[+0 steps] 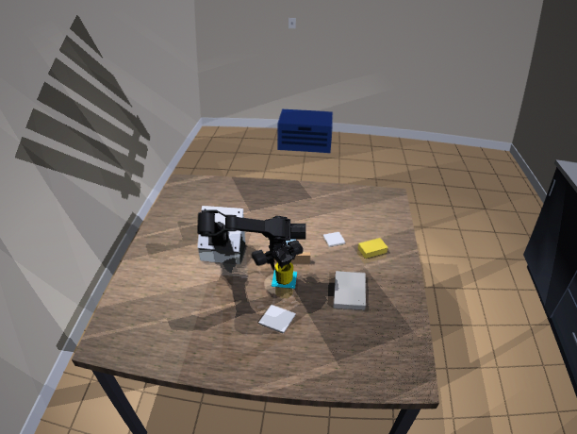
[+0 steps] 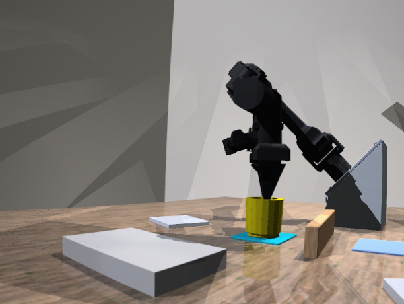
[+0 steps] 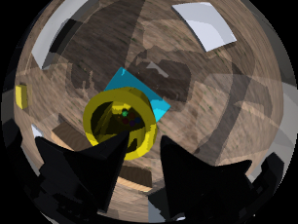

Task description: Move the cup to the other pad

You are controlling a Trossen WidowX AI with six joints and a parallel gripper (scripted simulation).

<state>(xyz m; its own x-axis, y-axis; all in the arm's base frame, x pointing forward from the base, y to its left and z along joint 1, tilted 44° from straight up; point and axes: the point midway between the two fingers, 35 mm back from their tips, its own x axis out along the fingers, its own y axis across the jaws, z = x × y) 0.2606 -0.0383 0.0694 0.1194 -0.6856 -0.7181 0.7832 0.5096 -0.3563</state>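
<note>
Right now the yellow cup is 2 cm ahead of my gripper tip, 1 cm to the left of it and 3 cm below it. Also, from my gripper tip: thin white tile (5 cm ahead, 20 cm to the right, 6 cm below); then cyan pad (2 cm ahead, 2 cm to the left, 7 cm below); then wooden block (12 cm to the left, 5 cm below).
</note>
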